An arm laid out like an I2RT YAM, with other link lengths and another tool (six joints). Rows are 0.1 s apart.
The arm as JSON. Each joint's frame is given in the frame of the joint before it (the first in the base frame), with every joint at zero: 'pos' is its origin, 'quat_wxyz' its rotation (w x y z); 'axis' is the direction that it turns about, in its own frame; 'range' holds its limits. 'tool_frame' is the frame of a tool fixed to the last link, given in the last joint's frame.
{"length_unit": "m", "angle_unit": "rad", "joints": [
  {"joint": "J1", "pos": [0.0, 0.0, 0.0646], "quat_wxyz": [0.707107, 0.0, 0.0, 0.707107], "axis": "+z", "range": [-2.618, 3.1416]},
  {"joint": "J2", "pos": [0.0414, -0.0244, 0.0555], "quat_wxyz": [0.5, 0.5, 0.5, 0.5], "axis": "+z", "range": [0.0, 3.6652]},
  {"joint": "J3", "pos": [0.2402, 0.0, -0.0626], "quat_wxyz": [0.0, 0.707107, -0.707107, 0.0], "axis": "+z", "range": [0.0, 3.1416]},
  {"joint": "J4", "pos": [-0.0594, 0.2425, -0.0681], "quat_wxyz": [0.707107, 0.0, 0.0, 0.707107], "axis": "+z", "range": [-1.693, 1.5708]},
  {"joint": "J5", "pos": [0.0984, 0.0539, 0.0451], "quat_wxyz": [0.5, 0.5, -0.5, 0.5], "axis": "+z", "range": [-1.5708, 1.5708]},
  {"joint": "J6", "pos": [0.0, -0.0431, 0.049], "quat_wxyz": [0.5, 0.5, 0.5, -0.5], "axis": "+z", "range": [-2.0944, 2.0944]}
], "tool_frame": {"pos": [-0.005, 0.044, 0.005], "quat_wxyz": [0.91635, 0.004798, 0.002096, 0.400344]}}
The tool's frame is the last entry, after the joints.
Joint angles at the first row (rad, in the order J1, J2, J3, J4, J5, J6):
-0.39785 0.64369 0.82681 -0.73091 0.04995 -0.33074
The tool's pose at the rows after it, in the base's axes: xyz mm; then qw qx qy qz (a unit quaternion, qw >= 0):
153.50, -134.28, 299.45, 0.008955, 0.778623, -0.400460, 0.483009
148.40, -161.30, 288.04, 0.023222, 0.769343, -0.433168, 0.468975
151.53, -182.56, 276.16, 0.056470, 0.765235, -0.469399, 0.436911
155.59, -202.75, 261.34, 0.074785, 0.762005, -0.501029, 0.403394
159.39, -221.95, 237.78, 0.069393, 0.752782, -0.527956, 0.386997
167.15, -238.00, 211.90, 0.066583, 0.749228, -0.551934, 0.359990
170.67, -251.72, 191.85, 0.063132, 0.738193, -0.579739, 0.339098
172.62, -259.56, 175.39, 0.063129, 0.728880, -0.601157, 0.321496
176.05, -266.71, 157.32, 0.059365, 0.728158, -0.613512, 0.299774
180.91, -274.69, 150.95, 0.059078, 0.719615, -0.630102, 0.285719
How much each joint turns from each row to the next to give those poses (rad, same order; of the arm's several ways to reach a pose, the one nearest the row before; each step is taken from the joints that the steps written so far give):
-0.12205 0.02634 -0.00607 0.01313 -0.06276 -0.05068
-0.13712 0.05871 -0.01723 0.04350 -0.05611 -0.03244
-0.05302 0.10496 0.00915 0.03260 0.05381 -0.00748
-0.04394 0.11074 0.01282 0.03117 0.03294 0.00320
-0.04385 0.09727 -0.02607 0.08579 -0.01465 0.02247
-0.01726 0.12262 -0.00560 0.06947 0.00808 0.02592
-0.02027 0.10404 0.01070 0.04762 0.00732 0.03871
-0.00917 0.07540 0.00507 0.03300 0.01463 0.03382
-0.00626 0.08193 0.01042 0.02478 0.00187 0.01473
-0.00248 0.06793 0.04582 -0.00781 0.01266 0.03217

